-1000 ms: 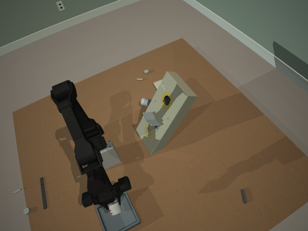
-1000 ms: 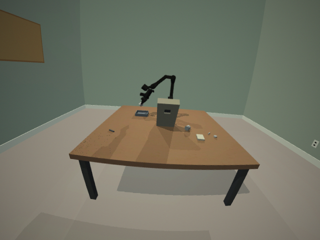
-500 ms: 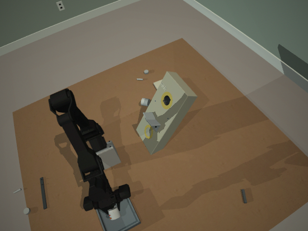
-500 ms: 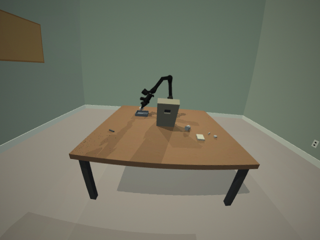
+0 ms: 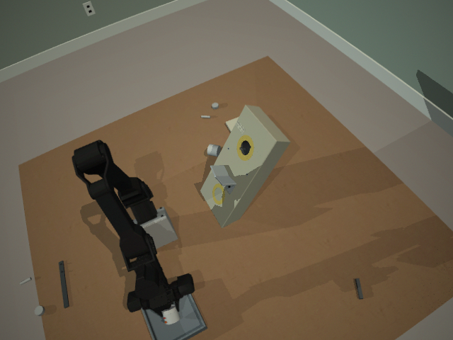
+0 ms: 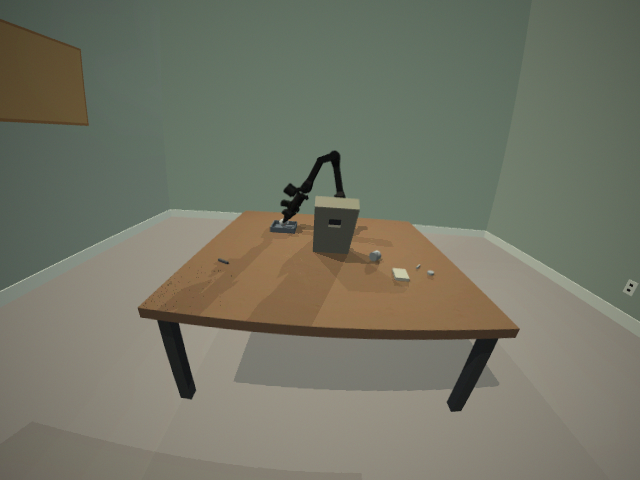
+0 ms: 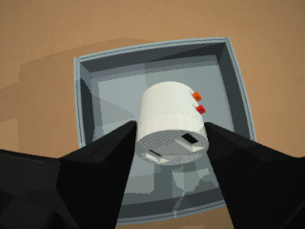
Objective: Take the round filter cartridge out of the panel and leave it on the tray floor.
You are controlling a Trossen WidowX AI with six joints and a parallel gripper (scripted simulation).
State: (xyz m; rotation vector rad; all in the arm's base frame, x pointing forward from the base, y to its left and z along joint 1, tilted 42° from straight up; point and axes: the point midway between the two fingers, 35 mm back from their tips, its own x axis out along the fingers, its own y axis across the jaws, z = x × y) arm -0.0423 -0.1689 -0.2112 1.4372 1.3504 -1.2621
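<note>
The round filter cartridge lies right at my gripper tip. From my gripper tip the other things lie so: beige service panel 380 mm ahead, 290 mm to the left, 100 mm above; grey tray 40 mm below; small grey bracket 330 mm ahead, 290 mm to the left, 80 mm above.
</note>
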